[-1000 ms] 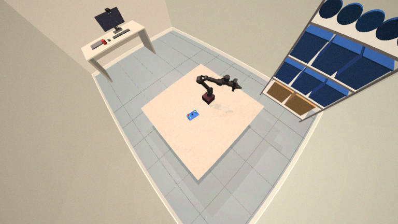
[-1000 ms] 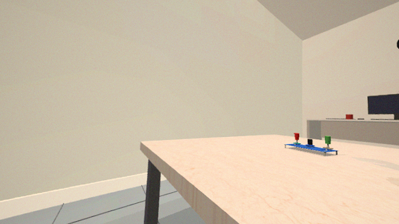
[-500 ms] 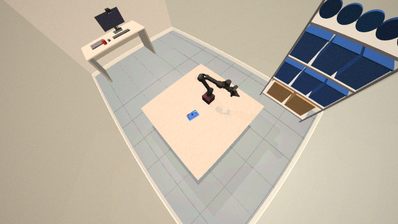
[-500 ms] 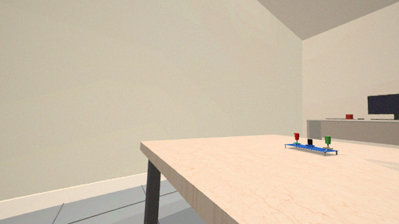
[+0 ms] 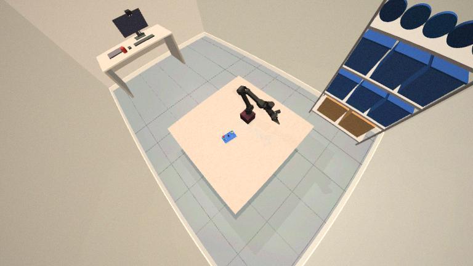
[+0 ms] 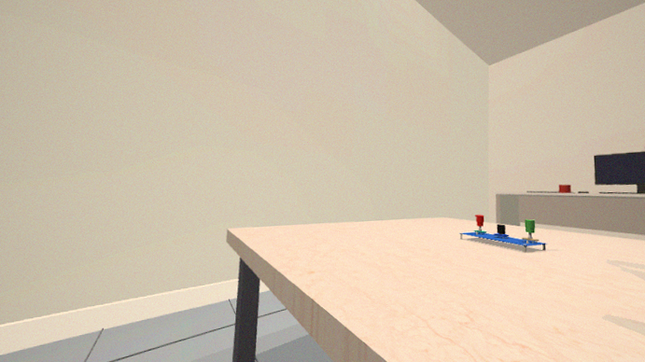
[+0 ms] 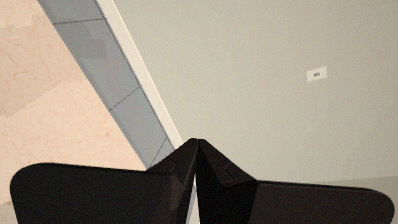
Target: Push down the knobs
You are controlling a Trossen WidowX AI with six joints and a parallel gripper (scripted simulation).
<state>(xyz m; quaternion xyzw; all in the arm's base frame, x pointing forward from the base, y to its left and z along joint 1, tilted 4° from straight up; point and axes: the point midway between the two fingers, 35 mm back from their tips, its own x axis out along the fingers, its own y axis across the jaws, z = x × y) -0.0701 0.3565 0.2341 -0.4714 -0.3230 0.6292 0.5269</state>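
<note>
Now: the green knob 350 mm ahead of my gripper tip, 340 mm to the right of it and 260 mm below it. Round my gripper tip: red knob: 470 mm ahead, 330 mm to the right, 260 mm below.
</note>
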